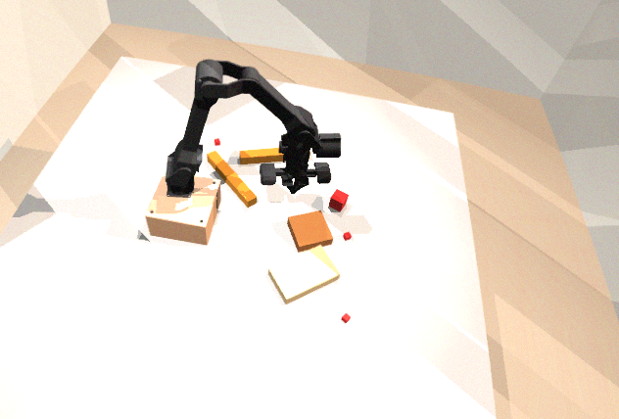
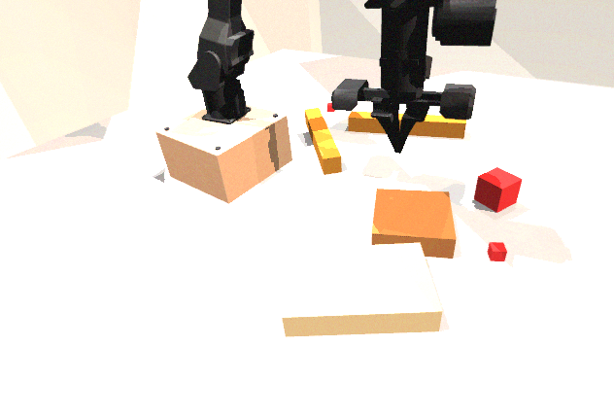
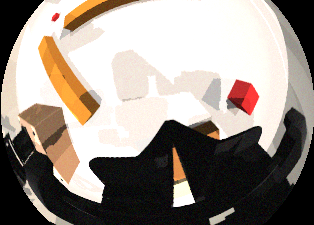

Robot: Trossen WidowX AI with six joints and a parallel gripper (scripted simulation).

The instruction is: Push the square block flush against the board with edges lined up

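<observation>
Now: the red cube 140 mm ahead of my gripper tip, 40 mm below it and 10 mm to the left of it. The rest, counted from my gripper tip: square block 100 mm to the right, 50 mm ahead, 40 mm below; then pale yellow slab 230 mm to the right, 40 mm below, 20 mm ahead.
</observation>
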